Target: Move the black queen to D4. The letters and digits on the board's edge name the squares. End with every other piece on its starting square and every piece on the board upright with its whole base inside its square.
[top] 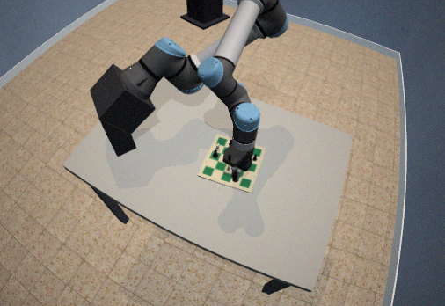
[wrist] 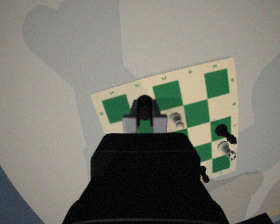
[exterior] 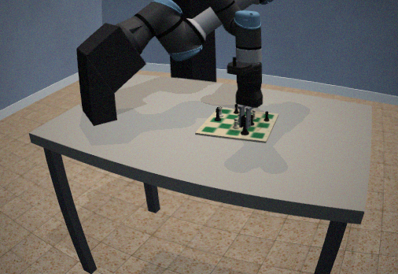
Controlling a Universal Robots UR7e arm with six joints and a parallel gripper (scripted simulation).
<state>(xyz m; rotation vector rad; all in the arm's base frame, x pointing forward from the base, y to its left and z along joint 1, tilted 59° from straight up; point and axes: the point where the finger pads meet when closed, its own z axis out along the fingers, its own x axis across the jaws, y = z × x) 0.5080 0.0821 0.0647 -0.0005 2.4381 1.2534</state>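
My gripper is now 6 cm past the green-and-cream chessboard, 5 cm to the right of it and 4 cm above it. The rest, counted from my hand: black queen 1 cm below.
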